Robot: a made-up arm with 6 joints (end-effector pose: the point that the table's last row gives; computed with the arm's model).
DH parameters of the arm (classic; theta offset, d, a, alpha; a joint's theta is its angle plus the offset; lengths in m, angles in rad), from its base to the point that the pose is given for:
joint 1: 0 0.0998 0 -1.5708
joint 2: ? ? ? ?
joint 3: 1.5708 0.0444 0 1.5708
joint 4: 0 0.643 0 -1.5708
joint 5: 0 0 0 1.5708
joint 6: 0 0.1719 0 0
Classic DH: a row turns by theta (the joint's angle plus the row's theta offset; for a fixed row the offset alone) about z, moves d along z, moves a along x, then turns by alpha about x.
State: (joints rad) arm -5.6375 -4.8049 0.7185 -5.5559 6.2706 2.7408
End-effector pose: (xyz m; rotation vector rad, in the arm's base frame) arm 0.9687 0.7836 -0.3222 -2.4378 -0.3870 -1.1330
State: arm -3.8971 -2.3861 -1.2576 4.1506 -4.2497 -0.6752
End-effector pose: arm 0.1008 0.0229 -0.7840 -0.9027 -0.6217 -2.0158
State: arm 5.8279 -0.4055 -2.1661 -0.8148 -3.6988 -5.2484
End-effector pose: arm -0.5054 0.2232 0.2538 0.3443 -0.3003 1.2585
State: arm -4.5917 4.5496 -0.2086 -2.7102 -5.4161 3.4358
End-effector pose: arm 0.1594 -1.2280 -0.3799 -1.6160 2.4379 -0.7112
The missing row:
joint 2: -1.5708 0 0.5864 0
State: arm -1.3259 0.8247 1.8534 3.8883 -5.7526 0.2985
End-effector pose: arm 0.1898 -0.8199 -0.1814 0.8215 -2.3256 1.0479
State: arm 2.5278 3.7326 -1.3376 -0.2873 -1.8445 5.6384
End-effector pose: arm -0.2119 0.0376 -0.7172 -0.6458 -0.3054 1.9683
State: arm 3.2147 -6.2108 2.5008 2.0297 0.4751 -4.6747
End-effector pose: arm -0.4904 -0.1511 0.0327 -0.3505 -2.3775 0.7936
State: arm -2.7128 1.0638 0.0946 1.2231 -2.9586 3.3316
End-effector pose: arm -0.8510 -0.4055 0.5843 -1.3633 1.3549 -0.2381
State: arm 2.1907 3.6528 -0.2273 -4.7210 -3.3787 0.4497
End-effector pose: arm 0.1753 -0.3915 -0.8684 -0.2744 -0.2710 1.0993
